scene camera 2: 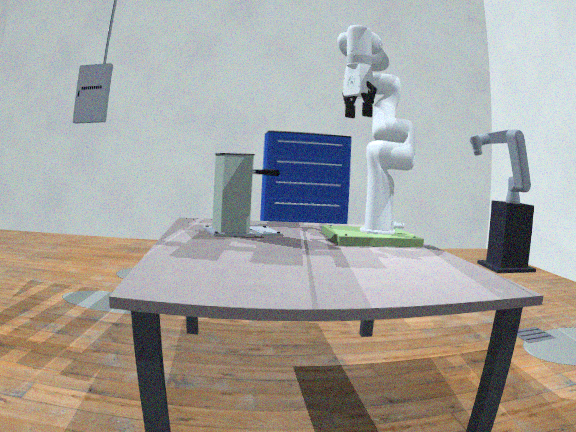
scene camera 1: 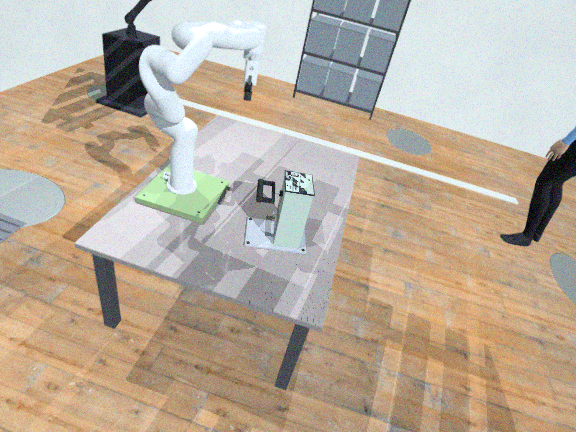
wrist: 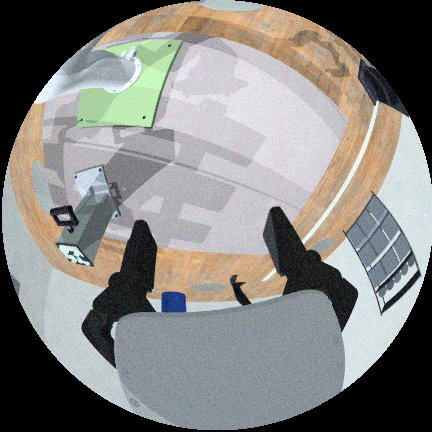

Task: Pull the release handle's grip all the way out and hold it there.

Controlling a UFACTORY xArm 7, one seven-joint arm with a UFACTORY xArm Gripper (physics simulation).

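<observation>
The release handle's grip (scene camera 1: 259, 191) (scene camera 2: 270, 172) is a black rectangular loop. It stands out from the upper side of a grey-green post on the side toward the robot's base, and in the wrist view the grip (wrist: 53, 216) is at the left. The post (scene camera 1: 292, 217) (scene camera 2: 233, 195) (wrist: 92, 225) is upright on a pale base plate (scene camera 1: 255, 237) (wrist: 90, 177). My gripper (scene camera 1: 248, 95) (scene camera 2: 359, 111) (wrist: 208, 227) is open and empty. It points down, high above the table and well away from the grip. How far the grip is pulled out cannot be told.
The table (scene camera 1: 120, 240) (scene camera 2: 330, 295) (wrist: 295, 145) bears the green base (scene camera 1: 150, 195) (scene camera 2: 350, 240) (wrist: 125, 107) of my arm. A blue cabinet (scene camera 2: 306, 175), a shelf rack (scene camera 1: 348, 61), a second arm on a black pedestal (scene camera 1: 131, 70) (scene camera 2: 512, 235) and a person (scene camera 1: 545, 200) stand beyond the table.
</observation>
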